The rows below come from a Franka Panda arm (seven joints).
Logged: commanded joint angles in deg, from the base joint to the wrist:
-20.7 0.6 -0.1 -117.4 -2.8 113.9 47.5
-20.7 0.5 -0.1 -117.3 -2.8 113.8 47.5
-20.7 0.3 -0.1 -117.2 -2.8 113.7 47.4
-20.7 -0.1 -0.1 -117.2 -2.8 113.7 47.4
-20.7 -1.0 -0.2 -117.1 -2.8 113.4 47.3
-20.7 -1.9 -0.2 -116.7 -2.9 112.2 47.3
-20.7 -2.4 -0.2 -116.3 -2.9 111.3 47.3
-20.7 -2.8 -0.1 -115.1 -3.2 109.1 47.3
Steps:
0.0 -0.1 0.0 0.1 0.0 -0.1 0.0
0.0 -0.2 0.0 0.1 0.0 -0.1 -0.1
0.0 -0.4 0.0 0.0 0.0 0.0 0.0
0.0 -0.9 -0.1 0.1 0.0 -0.3 -0.1
0.0 -0.9 0.0 0.4 -0.1 -1.2 0.0
0.0 -0.5 0.0 0.4 0.0 -0.9 0.0
0.0 -0.4 0.1 1.2 -0.3 -2.2 0.0

